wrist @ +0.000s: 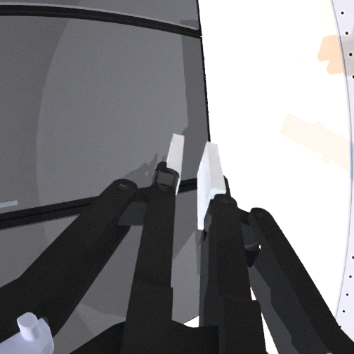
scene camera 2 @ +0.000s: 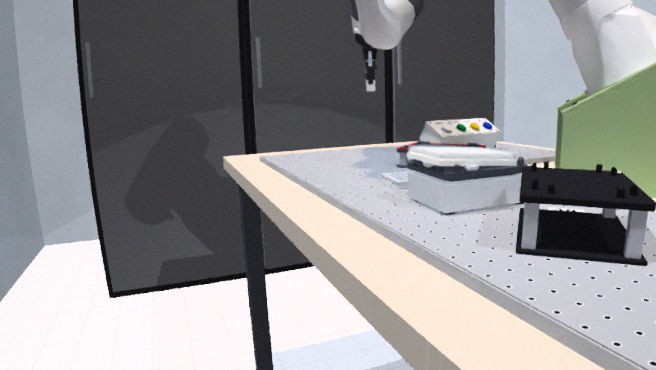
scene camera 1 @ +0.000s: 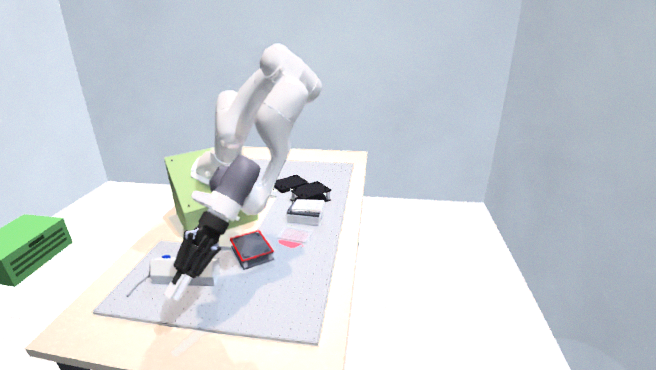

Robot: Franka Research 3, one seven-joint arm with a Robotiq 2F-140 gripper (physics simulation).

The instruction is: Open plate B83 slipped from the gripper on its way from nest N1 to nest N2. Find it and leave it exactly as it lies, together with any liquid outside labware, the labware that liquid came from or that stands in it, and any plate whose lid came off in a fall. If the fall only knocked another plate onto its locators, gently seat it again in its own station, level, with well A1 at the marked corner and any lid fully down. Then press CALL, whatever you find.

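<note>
My gripper (scene camera 1: 178,288) (scene camera 2: 370,86) (wrist: 190,155) is shut to a narrow gap, with nothing between its pale pads. It is high, near the white button box (scene camera 1: 159,270) (scene camera 2: 433,132) in scene camera 1. Scene camera 2 shows grey, green, yellow and blue buttons; their labels are unreadable. A clear plate (scene camera 1: 296,234) (scene camera 2: 396,178) lies on the perforated mat, beside a pink-red puddle (scene camera 1: 291,244). Its label is unreadable. A white lidded plate (scene camera 1: 308,205) (scene camera 2: 462,155) sits on a light grey station (scene camera 1: 304,218) (scene camera 2: 450,192); exact seating is unclear.
A red-rimmed dark stand (scene camera 1: 251,245) is between the button box and puddle. Black nests (scene camera 1: 311,190) (scene camera 2: 582,185) stand farther back on the perforated mat (scene camera 1: 280,305) (scene camera 2: 480,260). The green arm base (scene camera 1: 182,200) (scene camera 2: 605,130) is beside the mat. Dark cabinets (scene camera 2: 170,65) (wrist: 110,90) are beyond the table.
</note>
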